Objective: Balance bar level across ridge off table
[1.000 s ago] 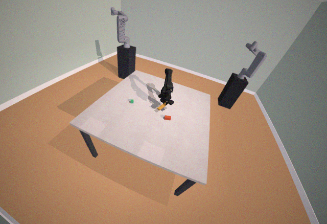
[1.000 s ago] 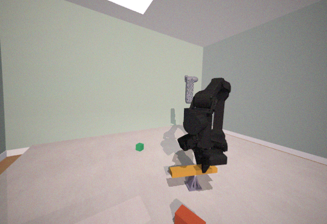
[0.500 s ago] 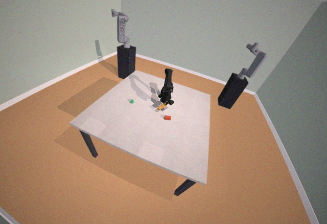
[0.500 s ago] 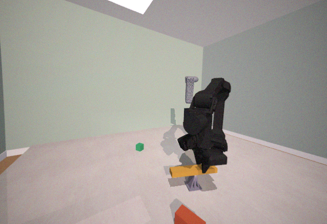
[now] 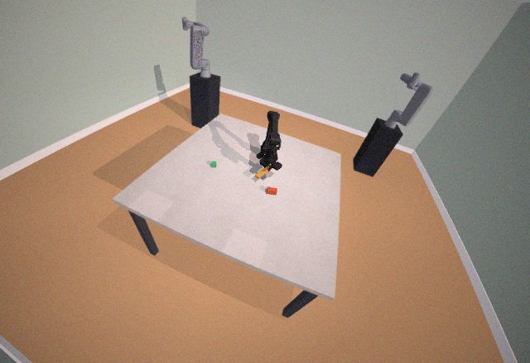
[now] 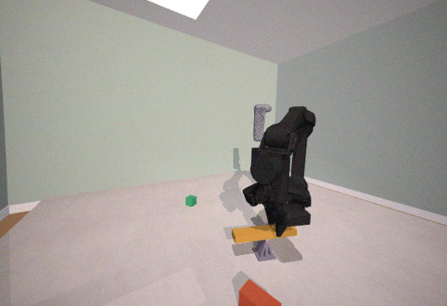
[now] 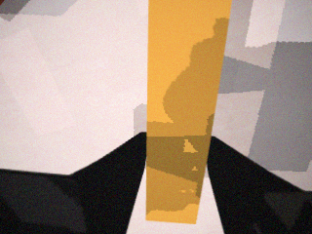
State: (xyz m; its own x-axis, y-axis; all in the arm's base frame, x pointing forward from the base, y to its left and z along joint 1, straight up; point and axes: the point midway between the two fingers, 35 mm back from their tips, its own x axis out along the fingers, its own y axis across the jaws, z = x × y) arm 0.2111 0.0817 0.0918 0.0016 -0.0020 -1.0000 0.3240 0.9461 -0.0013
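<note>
Right now my gripper tip is 30 mm short of the bar and 10 mm to the left of it. From my gripper tip the other things lie so: green cube 100 mm ahead, 370 mm to the right, 40 mm below; then red block 140 mm ahead, 90 mm to the left, 40 mm below.
</note>
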